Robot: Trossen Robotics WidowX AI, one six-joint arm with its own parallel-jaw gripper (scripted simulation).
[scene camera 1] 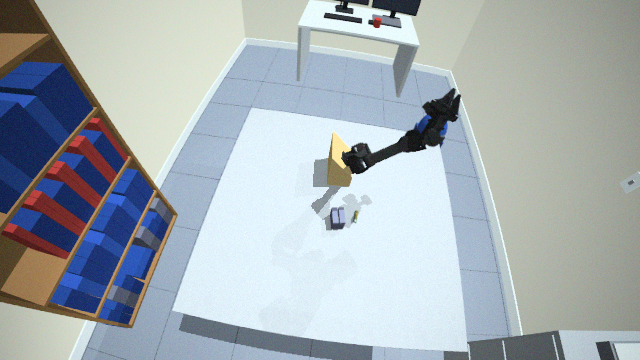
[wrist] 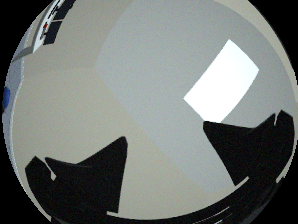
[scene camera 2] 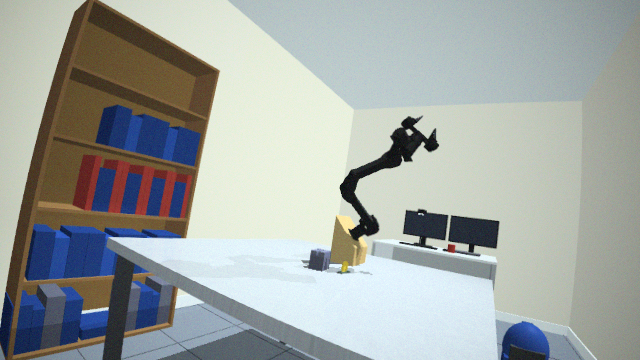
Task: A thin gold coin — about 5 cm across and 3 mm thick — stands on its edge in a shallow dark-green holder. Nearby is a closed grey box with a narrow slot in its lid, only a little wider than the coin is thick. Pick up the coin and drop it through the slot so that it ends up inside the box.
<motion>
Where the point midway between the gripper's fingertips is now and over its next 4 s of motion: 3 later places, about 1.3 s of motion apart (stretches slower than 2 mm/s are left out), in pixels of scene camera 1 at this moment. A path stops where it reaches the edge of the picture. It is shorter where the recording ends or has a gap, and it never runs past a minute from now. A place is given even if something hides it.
My gripper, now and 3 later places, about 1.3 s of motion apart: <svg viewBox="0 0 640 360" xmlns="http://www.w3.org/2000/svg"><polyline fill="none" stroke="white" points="457,91 448,132 374,212 357,212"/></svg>
</motion>
